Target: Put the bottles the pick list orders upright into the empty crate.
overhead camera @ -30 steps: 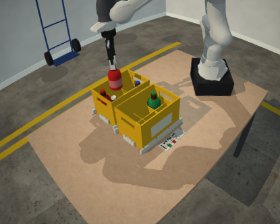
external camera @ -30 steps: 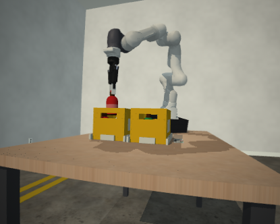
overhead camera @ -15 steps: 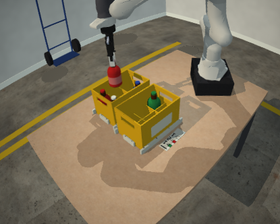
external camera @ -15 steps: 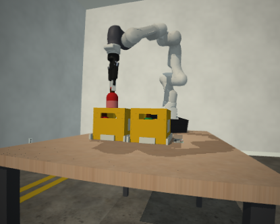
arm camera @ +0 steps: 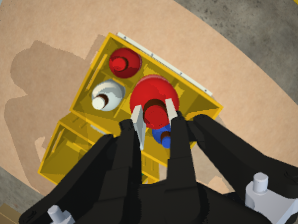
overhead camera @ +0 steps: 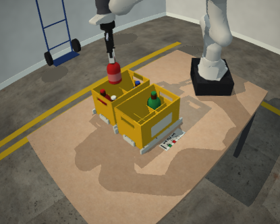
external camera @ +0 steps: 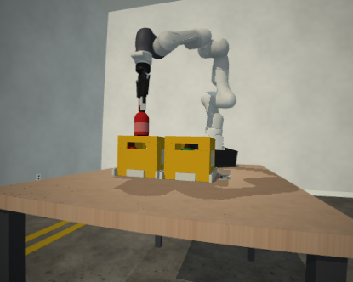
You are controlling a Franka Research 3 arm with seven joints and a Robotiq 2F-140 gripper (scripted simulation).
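The red-label bottle is 80 mm below my hand. From my hand the other things lie so: white-capped bottle 80 mm ahead, 100 mm to the left, 250 mm below; then blue-label bottle 100 mm behind, 70 mm to the left, 250 mm below; then green bottle 100 mm behind, 210 mm to the left, 250 mm below.
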